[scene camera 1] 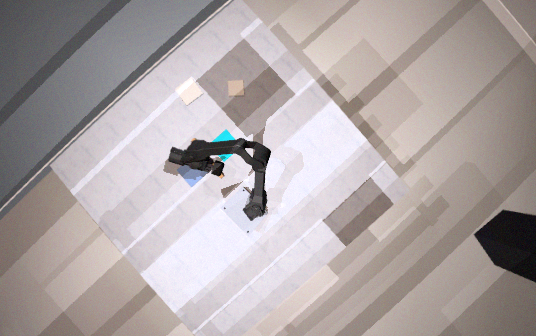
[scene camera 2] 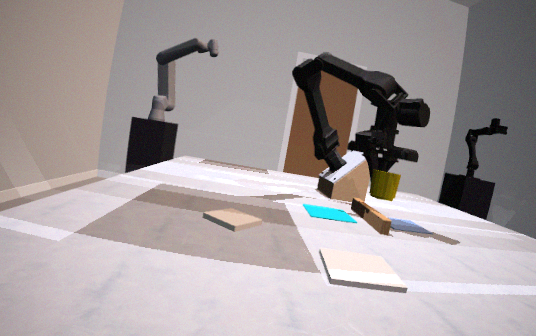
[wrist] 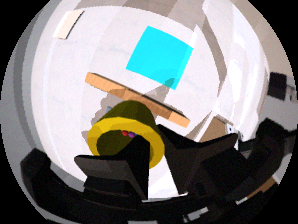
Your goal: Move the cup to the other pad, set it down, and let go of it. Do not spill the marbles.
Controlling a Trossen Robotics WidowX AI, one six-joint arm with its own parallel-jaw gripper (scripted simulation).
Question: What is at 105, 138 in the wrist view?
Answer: A yellow cup.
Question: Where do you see a cyan pad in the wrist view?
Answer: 160, 56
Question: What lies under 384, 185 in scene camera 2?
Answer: A yellow cup.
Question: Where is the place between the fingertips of my gripper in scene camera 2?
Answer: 374, 183
